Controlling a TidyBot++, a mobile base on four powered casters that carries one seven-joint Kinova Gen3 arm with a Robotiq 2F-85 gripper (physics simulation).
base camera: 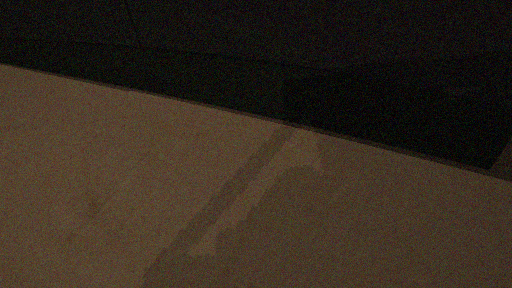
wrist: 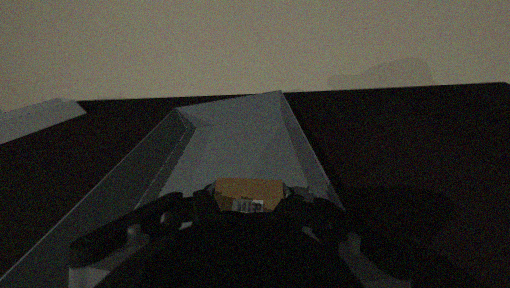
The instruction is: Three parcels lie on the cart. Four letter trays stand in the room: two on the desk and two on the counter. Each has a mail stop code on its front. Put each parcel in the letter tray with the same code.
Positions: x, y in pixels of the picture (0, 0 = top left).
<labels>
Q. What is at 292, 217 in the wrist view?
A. The gripper.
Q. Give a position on a dark counter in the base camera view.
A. At 426, 83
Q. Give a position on a dark counter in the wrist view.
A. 416, 164
</labels>
